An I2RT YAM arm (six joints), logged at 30 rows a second.
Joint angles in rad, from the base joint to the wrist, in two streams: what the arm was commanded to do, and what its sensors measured. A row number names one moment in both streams.
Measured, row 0: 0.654, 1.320, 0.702, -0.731, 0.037, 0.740
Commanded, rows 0 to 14: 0.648, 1.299, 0.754, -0.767, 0.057, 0.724; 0.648, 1.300, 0.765, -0.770, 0.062, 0.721; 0.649, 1.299, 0.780, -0.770, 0.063, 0.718; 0.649, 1.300, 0.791, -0.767, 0.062, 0.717; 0.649, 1.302, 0.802, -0.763, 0.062, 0.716; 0.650, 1.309, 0.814, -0.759, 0.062, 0.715; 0.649, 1.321, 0.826, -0.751, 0.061, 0.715; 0.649, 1.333, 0.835, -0.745, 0.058, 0.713; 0.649, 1.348, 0.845, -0.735, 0.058, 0.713; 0.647, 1.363, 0.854, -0.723, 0.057, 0.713; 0.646, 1.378, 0.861, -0.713, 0.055, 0.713; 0.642, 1.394, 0.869, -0.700, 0.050, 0.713; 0.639, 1.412, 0.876, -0.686, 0.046, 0.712; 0.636, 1.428, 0.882, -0.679, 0.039, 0.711; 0.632, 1.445, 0.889, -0.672, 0.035, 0.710
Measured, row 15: 0.642, 1.407, 0.869, -0.692, 0.045, 0.718
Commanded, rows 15 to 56: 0.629, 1.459, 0.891, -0.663, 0.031, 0.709; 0.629, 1.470, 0.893, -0.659, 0.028, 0.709; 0.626, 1.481, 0.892, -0.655, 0.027, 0.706; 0.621, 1.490, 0.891, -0.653, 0.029, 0.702; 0.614, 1.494, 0.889, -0.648, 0.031, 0.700; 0.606, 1.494, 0.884, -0.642, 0.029, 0.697; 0.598, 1.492, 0.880, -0.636, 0.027, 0.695; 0.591, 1.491, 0.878, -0.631, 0.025, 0.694; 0.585, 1.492, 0.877, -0.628, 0.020, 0.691; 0.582, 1.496, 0.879, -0.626, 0.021, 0.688; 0.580, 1.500, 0.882, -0.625, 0.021, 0.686; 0.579, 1.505, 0.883, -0.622, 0.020, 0.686; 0.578, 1.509, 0.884, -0.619, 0.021, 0.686; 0.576, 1.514, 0.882, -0.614, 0.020, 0.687; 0.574, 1.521, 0.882, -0.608, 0.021, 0.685; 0.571, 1.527, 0.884, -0.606, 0.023, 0.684; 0.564, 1.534, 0.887, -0.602, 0.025, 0.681; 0.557, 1.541, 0.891, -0.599, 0.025, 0.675; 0.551, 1.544, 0.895, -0.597, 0.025, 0.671; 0.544, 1.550, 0.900, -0.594, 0.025, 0.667; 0.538, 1.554, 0.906, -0.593, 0.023, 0.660; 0.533, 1.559, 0.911, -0.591, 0.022, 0.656; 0.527, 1.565, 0.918, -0.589, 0.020, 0.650; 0.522, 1.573, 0.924, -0.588, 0.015, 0.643; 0.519, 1.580, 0.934, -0.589, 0.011, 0.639; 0.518, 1.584, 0.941, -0.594, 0.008, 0.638; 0.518, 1.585, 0.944, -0.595, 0.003, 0.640; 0.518, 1.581, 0.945, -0.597, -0.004, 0.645; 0.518, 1.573, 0.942, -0.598, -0.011, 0.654; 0.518, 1.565, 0.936, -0.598, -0.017, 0.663; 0.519, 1.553, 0.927, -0.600, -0.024, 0.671; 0.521, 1.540, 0.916, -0.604, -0.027, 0.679; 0.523, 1.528, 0.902, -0.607, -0.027, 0.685; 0.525, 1.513, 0.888, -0.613, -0.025, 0.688; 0.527, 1.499, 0.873, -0.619, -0.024, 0.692; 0.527, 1.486, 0.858, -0.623, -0.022, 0.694; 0.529, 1.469, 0.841, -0.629, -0.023, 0.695; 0.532, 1.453, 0.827, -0.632, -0.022, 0.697; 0.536, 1.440, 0.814, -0.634, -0.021, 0.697; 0.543, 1.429, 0.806, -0.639, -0.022, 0.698; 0.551, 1.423, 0.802, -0.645, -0.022, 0.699; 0.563, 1.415, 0.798, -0.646, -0.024, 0.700
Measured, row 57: 0.541, 1.436, 0.813, -0.612, -0.012, 0.686
